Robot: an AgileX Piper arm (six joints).
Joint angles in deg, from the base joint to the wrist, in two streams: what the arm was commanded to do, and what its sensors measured. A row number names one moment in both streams.
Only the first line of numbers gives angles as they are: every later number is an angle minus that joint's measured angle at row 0.
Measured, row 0: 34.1, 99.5, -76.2, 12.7, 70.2, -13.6
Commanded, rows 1 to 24: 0.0, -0.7, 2.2, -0.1, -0.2, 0.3; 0.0, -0.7, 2.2, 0.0, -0.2, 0.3; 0.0, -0.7, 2.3, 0.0, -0.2, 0.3; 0.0, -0.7, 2.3, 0.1, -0.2, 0.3; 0.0, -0.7, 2.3, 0.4, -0.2, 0.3; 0.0, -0.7, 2.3, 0.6, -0.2, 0.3; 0.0, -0.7, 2.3, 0.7, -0.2, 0.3; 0.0, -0.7, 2.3, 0.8, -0.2, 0.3; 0.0, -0.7, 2.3, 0.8, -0.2, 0.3; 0.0, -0.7, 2.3, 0.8, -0.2, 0.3; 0.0, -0.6, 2.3, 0.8, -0.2, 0.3; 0.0, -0.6, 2.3, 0.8, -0.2, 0.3; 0.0, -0.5, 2.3, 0.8, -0.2, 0.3; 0.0, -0.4, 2.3, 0.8, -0.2, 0.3; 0.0, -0.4, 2.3, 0.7, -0.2, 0.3; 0.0, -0.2, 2.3, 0.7, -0.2, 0.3; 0.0, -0.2, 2.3, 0.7, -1.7, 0.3; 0.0, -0.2, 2.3, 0.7, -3.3, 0.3; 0.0, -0.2, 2.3, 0.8, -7.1, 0.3; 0.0, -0.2, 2.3, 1.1, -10.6, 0.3; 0.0, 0.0, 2.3, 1.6, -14.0, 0.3; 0.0, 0.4, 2.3, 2.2, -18.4, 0.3; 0.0, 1.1, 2.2, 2.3, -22.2, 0.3; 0.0, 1.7, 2.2, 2.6, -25.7, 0.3
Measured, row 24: 0.0, 0.1, 2.1, 1.5, -12.4, 0.4
